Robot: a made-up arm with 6 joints. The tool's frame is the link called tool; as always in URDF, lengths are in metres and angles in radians. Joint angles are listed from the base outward. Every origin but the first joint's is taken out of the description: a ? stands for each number. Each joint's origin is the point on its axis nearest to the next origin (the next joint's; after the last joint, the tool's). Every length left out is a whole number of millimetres.
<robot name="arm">
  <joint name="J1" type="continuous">
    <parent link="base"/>
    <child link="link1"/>
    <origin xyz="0.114 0 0.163" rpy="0 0 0"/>
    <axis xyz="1 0 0"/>
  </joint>
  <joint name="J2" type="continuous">
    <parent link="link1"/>
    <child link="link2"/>
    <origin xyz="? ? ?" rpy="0 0 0"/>
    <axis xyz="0 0 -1"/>
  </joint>
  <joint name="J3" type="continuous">
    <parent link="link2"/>
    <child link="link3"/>
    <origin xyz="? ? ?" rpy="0 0 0"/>
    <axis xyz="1 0 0"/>
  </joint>
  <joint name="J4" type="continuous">
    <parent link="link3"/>
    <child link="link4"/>
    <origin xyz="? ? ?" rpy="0 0 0"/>
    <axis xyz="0 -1 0"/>
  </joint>
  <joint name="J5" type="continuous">
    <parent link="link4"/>
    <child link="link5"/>
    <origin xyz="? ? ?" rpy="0 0 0"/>
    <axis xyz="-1 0 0"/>
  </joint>
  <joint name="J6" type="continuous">
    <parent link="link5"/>
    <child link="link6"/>
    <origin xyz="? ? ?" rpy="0 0 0"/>
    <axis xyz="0 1 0"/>
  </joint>
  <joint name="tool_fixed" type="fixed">
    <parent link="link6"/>
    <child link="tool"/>
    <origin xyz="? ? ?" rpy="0 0 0"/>
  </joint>
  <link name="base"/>
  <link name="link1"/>
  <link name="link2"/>
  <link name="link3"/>
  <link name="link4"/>
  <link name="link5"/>
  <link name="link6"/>
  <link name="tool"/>
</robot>
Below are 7 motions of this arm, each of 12 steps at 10 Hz.
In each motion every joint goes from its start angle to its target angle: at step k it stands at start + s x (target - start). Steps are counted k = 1, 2, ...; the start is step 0. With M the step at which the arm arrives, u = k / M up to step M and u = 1 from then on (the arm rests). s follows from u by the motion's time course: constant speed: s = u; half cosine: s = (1 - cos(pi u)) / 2; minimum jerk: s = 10 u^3 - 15 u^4 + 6 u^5.
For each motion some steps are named. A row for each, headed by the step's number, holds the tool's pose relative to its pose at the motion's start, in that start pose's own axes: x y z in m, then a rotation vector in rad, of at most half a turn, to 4 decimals.
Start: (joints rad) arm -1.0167 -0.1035 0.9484 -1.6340 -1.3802 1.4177
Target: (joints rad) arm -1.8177 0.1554 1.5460 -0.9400 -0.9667 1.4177
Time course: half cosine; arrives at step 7
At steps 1, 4, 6, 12:
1: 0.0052 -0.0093 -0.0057 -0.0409 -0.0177 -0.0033
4: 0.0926 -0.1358 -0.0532 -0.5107 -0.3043 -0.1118
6: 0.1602 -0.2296 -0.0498 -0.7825 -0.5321 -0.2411
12: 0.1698 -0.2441 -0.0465 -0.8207 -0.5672 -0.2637

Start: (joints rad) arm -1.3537 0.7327 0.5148 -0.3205 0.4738 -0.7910
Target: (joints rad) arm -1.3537 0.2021 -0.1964 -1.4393 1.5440 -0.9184
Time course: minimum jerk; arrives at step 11
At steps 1, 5, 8, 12:
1: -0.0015 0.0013 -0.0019 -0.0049 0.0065 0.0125
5: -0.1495 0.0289 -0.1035 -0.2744 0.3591 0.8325
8: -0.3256 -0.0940 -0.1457 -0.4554 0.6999 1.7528
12: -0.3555 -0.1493 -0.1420 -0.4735 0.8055 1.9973

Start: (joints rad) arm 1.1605 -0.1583 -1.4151 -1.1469 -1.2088 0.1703
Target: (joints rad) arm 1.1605 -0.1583 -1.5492 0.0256 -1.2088 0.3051
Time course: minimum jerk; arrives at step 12
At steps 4, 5, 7, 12:
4: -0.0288 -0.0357 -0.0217 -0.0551 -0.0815 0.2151
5: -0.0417 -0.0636 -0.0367 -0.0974 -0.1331 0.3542
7: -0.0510 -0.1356 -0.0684 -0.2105 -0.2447 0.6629
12: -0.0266 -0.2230 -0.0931 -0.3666 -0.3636 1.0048

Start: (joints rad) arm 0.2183 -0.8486 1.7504 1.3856 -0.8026 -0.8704
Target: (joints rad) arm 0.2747 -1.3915 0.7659 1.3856 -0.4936 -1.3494
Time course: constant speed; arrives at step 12
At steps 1, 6, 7, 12:
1: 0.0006 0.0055 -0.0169 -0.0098 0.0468 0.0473
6: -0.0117 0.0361 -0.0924 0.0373 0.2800 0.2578
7: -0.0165 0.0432 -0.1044 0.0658 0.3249 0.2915
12: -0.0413 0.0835 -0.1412 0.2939 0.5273 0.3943

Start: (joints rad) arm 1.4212 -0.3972 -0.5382 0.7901 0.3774 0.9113
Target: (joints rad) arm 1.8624 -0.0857 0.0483 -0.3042 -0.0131 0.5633
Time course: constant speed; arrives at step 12
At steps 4, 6, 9, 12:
4: -0.0006 -0.0425 0.2072 0.3431 0.3175 0.1464
6: 0.0237 -0.0923 0.2906 0.5428 0.4553 0.2335
9: 0.0811 -0.1902 0.3742 0.8660 0.6376 0.3768
12: 0.1524 -0.2960 0.4022 1.2044 0.7940 0.5341

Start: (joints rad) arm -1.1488 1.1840 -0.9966 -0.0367 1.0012 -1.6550
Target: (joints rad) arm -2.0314 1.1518 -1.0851 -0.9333 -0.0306 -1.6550
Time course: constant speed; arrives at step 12
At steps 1, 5, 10, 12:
1: -0.0056 0.0037 -0.0253 -0.0090 0.0682 -0.0544
5: -0.0629 -0.0085 -0.1338 -0.1212 0.3503 -0.3054
10: -0.2112 -0.0807 -0.2247 -0.4377 0.6683 -0.6836
12: -0.2860 -0.1182 -0.2281 -0.6165 0.7670 -0.8499

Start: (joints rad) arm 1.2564 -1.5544 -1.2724 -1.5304 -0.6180 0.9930
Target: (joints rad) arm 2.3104 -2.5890 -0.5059 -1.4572 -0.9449 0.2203
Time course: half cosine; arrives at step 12
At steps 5, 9, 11, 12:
5: 0.0896 -0.1620 -0.0331 -0.1610 -0.5709 0.5693
9: 0.2357 -0.2270 0.0308 -0.2523 -1.3549 1.1182
11: 0.2566 -0.2298 0.0567 -0.2660 -1.5625 1.2153
12: 0.2587 -0.2300 0.0600 -0.2676 -1.5896 1.2263

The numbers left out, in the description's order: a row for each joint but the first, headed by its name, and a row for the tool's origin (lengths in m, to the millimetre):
J2: 0 0.132 0.029
J3: -0.156 -0.056 0
J4: 0 0.108 -0.014
J5: -0.056 0 0.013
J6: 0 0.108 0.296
tool: -0.037 0 -0.259

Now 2 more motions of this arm.
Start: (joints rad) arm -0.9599 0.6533 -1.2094 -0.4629 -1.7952 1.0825
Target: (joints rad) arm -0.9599 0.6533 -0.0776 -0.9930 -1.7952 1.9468
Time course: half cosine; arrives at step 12
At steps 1, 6, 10, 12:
1: -0.0060 0.0014 0.0037 0.0175 0.0212 0.0103
6: -0.1495 -0.0384 0.1692 0.4442 0.6731 0.3721
10: -0.1535 -0.2054 0.3496 0.7021 1.3105 0.8065
12: -0.1383 -0.2380 0.3724 0.7304 1.4110 0.8828

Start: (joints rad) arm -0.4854 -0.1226 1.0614 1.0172 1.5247 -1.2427
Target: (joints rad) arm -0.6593 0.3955 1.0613 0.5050 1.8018 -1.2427
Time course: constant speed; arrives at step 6
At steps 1, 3, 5, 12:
1: -0.0111 0.0294 0.0111 -0.0214 0.0011 0.0972
3: -0.0406 0.0856 0.0282 -0.0657 0.0108 0.2848
5: -0.0781 0.1369 0.0388 -0.1106 0.0299 0.4622
12: -0.0991 0.1605 0.0417 -0.1327 0.0427 0.5465

